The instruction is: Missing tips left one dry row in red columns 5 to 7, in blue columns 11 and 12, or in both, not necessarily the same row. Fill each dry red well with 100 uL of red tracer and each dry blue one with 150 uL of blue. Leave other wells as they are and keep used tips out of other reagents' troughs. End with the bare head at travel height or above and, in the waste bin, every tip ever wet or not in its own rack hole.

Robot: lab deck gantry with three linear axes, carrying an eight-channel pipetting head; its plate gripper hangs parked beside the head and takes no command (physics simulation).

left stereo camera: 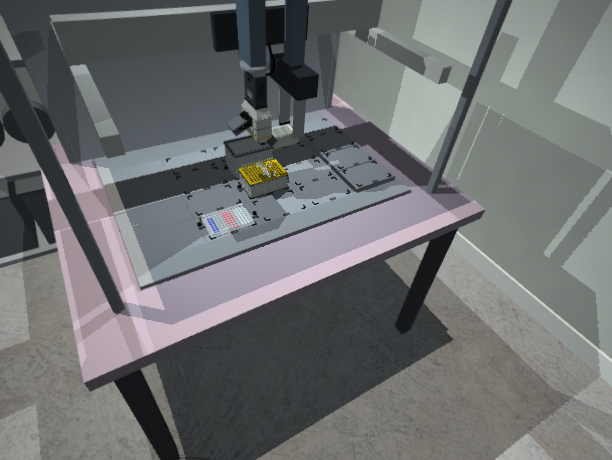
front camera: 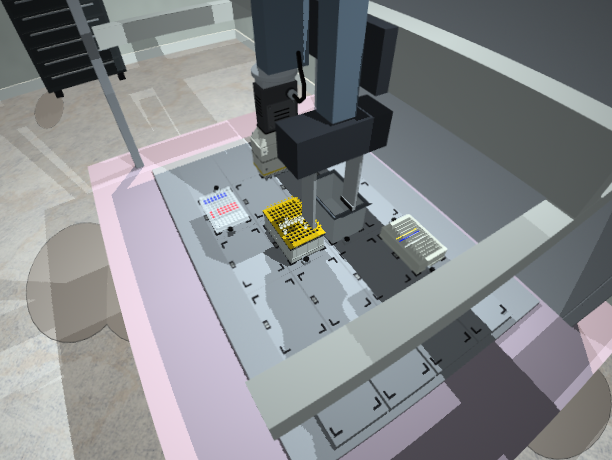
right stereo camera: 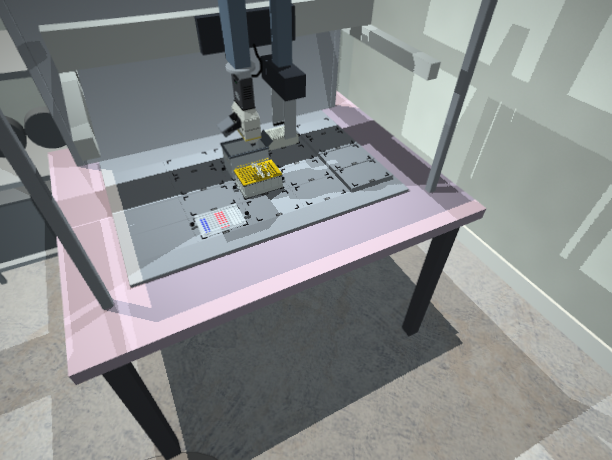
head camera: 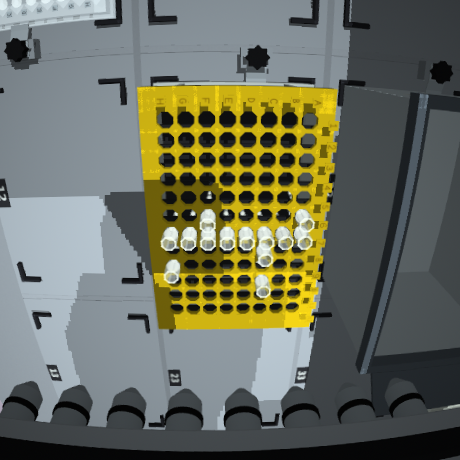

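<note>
The pipetting head (front camera: 270,155) (left stereo camera: 261,125) (right stereo camera: 250,125) hangs above the deck. Its several dark nozzles (head camera: 242,407) are bare in the head view. The yellow-topped tip rack (front camera: 305,251) (head camera: 230,322) (left stereo camera: 257,189) (right stereo camera: 245,175) holds one full line of white tips (head camera: 227,240), with a few more on either side. The white well plate (front camera: 232,222) (left stereo camera: 245,215) (right stereo camera: 237,216) shows blue and red wells, too small to read a dry row. The grey waste bin (front camera: 345,227) (head camera: 395,225) stands beside the rack. My plate gripper (front camera: 333,217) (left stereo camera: 291,131) (right stereo camera: 284,134) hangs parked, fingers apart and empty.
The pale reagent trough holder (front camera: 415,242) stands beyond the bin, with yellow and blue strips visible in the front view. Black clamp knobs (head camera: 257,57) (head camera: 441,72) stand beside the labware. A pale beam (front camera: 400,320) crosses the front view. Black corner brackets mark the deck positions.
</note>
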